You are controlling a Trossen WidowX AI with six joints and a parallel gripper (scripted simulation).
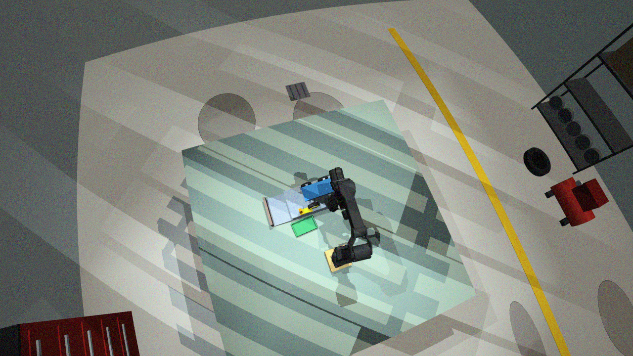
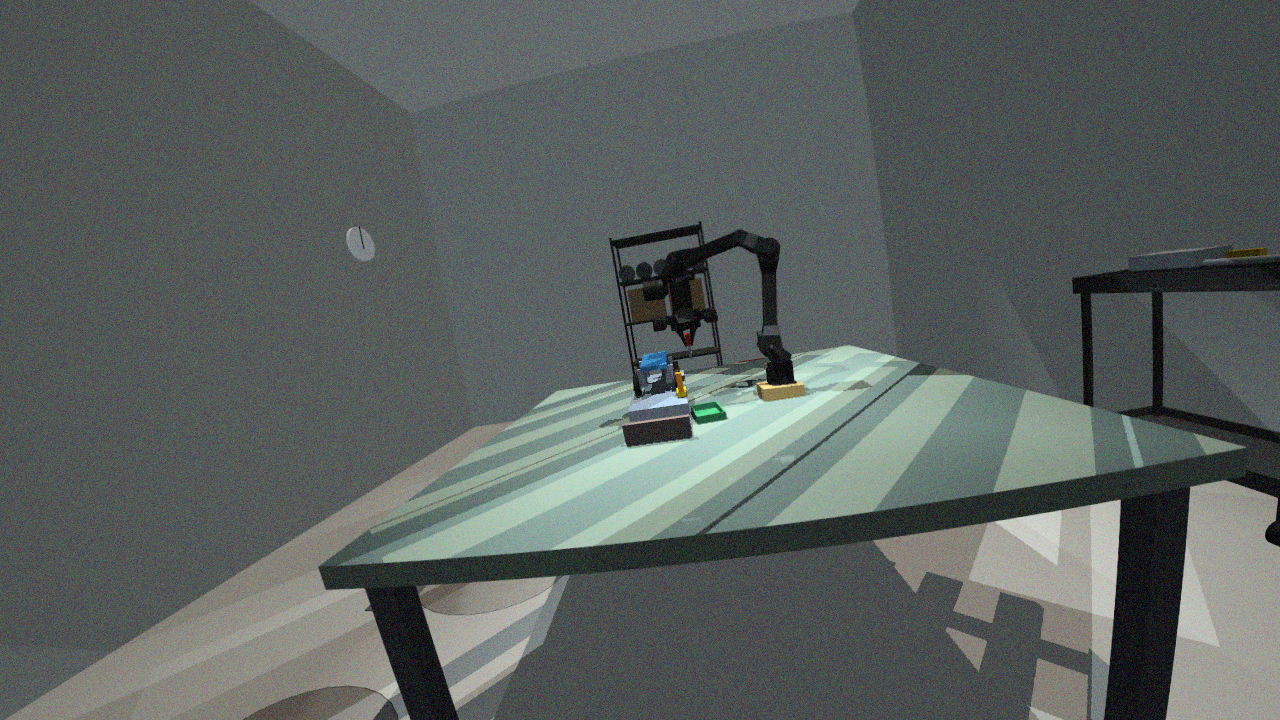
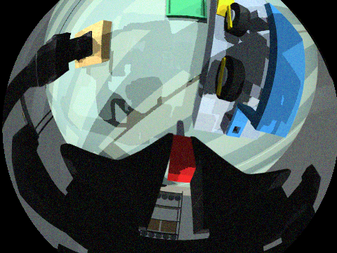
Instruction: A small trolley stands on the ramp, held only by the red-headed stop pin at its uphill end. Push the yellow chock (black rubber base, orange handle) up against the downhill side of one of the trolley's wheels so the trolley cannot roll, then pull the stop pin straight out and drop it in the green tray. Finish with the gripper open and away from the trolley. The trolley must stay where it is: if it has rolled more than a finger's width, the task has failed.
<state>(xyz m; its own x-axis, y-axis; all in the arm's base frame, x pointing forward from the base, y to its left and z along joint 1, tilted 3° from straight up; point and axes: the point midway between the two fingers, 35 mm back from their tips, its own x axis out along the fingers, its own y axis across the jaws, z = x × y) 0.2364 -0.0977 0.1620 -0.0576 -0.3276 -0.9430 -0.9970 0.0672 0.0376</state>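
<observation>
The green tray lies 1 cm behind my gripper tip, 20 cm to the left of it and 17 cm below it. Round my gripper tip: blue trolley (11 cm ahead, 9 cm to the left, 5 cm below); then red-headed stop pin (right at my gripper tip); then grey ramp (11 cm ahead, 9 cm to the left, 12 cm below).
</observation>
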